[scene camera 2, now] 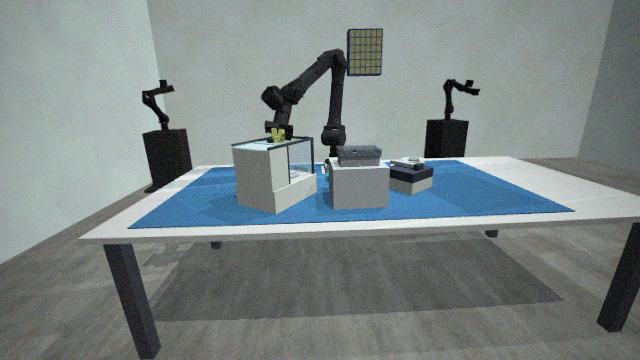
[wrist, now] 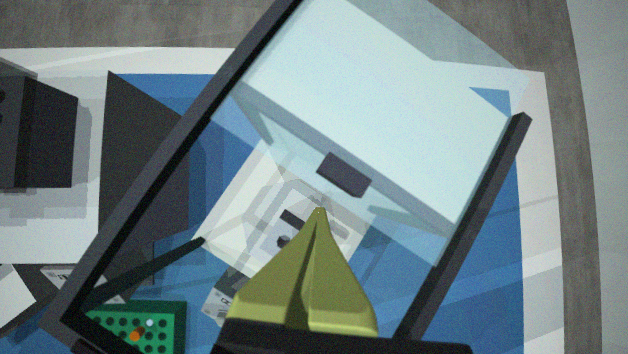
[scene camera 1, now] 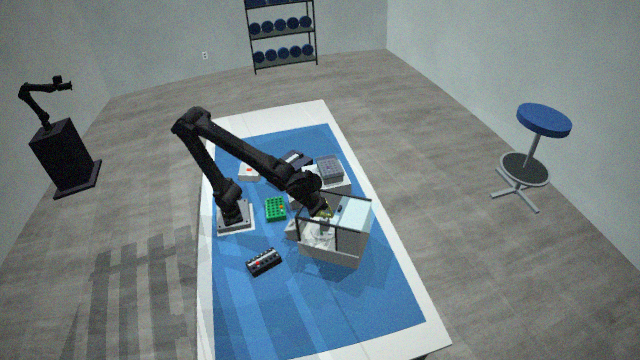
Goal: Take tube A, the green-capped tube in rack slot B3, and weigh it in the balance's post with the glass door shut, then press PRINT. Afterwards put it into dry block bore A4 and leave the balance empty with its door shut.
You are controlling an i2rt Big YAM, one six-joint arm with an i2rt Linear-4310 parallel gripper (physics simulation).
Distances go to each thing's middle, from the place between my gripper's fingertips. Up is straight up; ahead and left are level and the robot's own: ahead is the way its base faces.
My gripper is now 60 mm above the balance (scene camera 2: 273, 180) and 10 mm short of it. The rest, counted from my hand: sliding door (scene camera 1: 358, 214): 60 mm ahead, 50 mm to the right, 40 mm above.
